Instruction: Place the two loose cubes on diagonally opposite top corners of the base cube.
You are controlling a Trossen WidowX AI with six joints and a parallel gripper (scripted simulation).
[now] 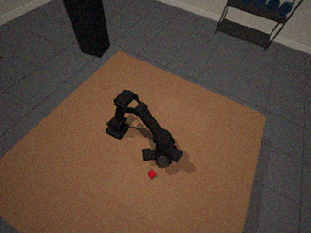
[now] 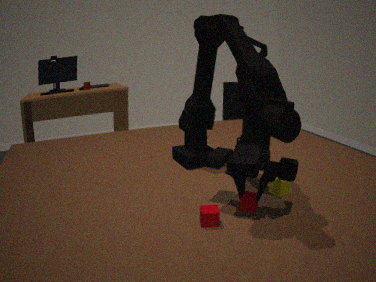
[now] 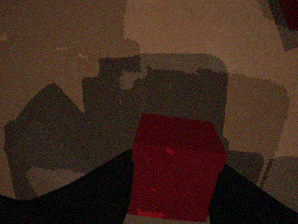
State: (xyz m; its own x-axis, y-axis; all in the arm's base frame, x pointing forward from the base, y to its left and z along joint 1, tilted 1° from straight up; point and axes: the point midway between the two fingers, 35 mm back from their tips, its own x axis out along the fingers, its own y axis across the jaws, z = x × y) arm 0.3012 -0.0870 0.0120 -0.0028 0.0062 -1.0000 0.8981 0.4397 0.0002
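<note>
Right now my gripper tip is 120 mm to the right of the yellow cube.
</note>
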